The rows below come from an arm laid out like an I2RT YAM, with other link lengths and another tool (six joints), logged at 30 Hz.
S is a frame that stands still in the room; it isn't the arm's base.
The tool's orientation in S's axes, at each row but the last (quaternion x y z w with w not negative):
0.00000 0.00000 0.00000 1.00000
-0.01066 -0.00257 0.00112 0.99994
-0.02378 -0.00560 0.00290 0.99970
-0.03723 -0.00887 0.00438 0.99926
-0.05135 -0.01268 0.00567 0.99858
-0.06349 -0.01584 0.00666 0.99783
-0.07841 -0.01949 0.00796 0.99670
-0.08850 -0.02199 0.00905 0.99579
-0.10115 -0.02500 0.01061 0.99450
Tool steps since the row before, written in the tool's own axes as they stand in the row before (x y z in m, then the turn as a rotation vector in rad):
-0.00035 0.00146 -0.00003 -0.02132 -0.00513 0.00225
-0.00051 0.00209 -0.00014 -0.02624 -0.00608 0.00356
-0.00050 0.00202 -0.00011 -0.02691 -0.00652 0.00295
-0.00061 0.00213 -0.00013 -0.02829 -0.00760 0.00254
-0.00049 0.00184 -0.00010 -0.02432 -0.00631 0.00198
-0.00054 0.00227 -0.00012 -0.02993 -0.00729 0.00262
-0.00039 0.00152 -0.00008 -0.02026 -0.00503 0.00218
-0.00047 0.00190 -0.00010 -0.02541 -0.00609 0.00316
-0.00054 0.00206 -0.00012 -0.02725 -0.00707 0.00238
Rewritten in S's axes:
-0.00035 0.00146 -0.00003 -0.02132 -0.00513 0.00225
-0.00051 0.00209 -0.00019 -0.02624 -0.00606 0.00355
-0.00051 0.00201 -0.00021 -0.02691 -0.00654 0.00296
-0.00062 0.00211 -0.00030 -0.02827 -0.00766 0.00261
-0.00051 0.00181 -0.00030 -0.02430 -0.00638 0.00202
-0.00056 0.00223 -0.00042 -0.02992 -0.00736 0.00260
-0.00041 0.00148 -0.00033 -0.02027 -0.00501 0.00218
-0.00049 0.00184 -0.00045 -0.02544 -0.00599 0.00311
-0.00057 0.00198 -0.00056 -0.02722 -0.00716 0.00246

